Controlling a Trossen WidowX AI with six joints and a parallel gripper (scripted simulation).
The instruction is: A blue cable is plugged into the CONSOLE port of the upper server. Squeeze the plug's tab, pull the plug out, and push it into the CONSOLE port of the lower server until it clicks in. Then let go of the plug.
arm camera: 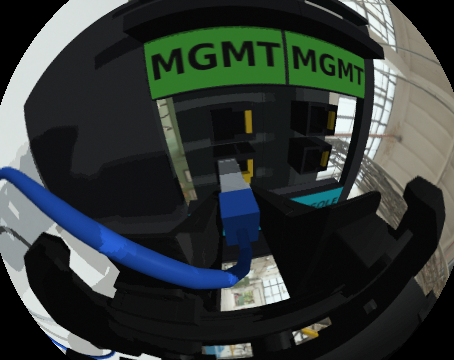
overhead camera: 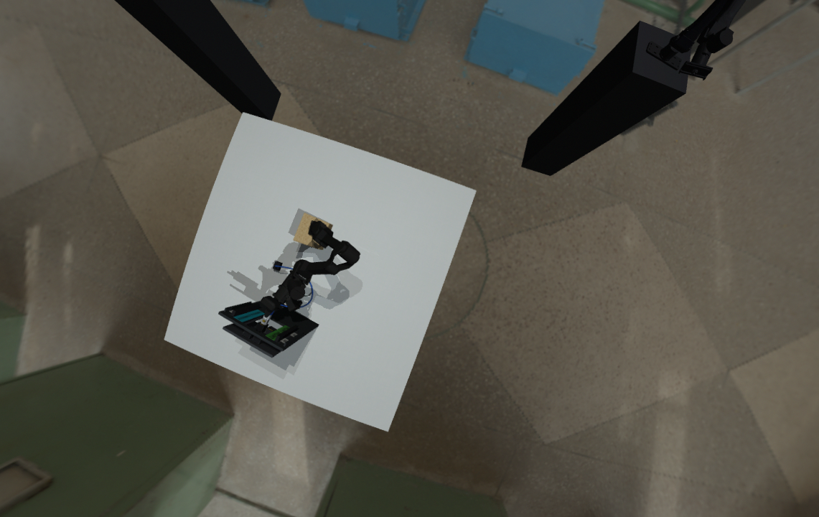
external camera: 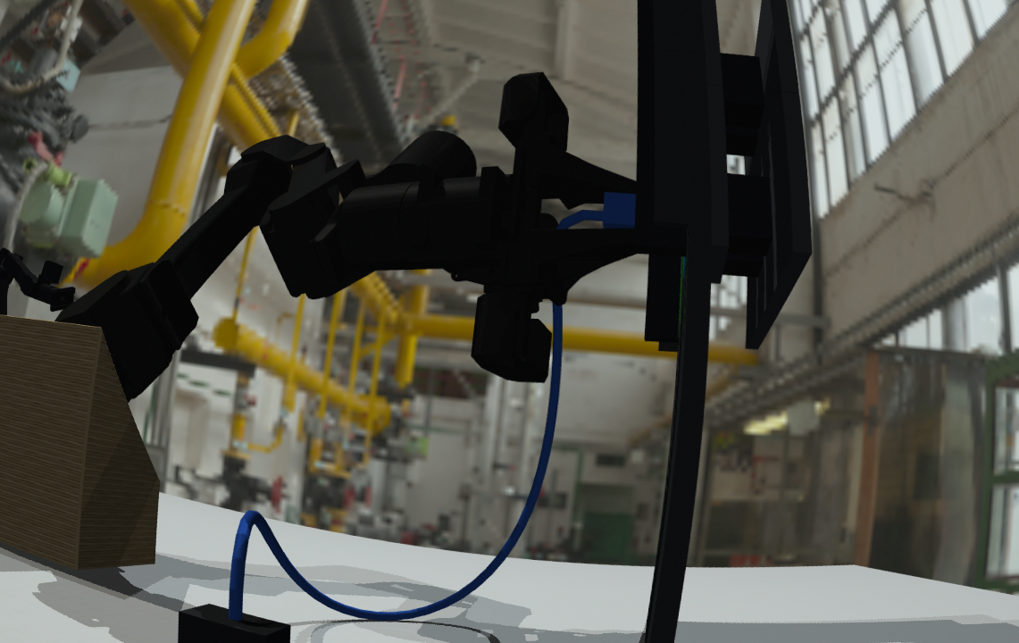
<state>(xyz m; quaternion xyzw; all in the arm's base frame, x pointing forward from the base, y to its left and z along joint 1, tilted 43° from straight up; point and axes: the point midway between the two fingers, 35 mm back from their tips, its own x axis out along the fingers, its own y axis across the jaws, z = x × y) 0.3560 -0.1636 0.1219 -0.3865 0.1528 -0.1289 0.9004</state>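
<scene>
The blue plug is right at my gripper tip. Also, from my gripper tip: black anchor block (25 cm below, 18 cm behind, 12 cm to the right).
</scene>
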